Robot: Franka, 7 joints.
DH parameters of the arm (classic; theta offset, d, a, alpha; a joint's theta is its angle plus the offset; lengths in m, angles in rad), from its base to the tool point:
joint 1: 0 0.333 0 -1.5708
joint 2: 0 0 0 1.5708
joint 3: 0 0.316 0.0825 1.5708
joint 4: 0 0 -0.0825 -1.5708
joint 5: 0 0.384 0 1.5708
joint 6: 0 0 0.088 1.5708
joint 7: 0 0.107 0 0
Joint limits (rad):
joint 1: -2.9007..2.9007
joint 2: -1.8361..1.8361
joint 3: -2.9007..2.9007
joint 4: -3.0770..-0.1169
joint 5: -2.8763..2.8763
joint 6: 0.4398..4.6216
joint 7: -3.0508..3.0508
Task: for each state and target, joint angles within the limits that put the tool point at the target. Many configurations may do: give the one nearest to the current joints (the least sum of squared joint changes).
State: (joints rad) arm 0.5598 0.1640 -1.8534 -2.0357 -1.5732 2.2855 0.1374
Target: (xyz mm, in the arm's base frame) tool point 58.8 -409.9 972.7
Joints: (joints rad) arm 0.5150 0.4712 -2.3367 -1.3707 -1.6219 2.1695 0.1374
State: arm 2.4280 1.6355 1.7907 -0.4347 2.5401 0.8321 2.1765
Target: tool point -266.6 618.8 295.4
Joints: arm 2.1009 1.7034 1.8241 -0.1169 2.5623 0.4969 2.1765
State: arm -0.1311 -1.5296 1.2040 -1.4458 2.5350 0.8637 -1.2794
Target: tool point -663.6 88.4 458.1
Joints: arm 0.4598 -1.5394 1.0961 -1.3996 2.5260 0.5294 -1.2794
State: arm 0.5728 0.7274 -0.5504 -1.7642 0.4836 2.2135 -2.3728
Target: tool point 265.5 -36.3 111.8
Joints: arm 0.5716 0.4571 -0.6541 -2.6171 0.3751 1.7616 -2.3728
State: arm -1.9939 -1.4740 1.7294 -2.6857 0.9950 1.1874 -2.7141
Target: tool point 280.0 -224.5 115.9
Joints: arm -2.2321 -1.6165 1.8476 -2.4022 1.1150 1.3546 -2.7141
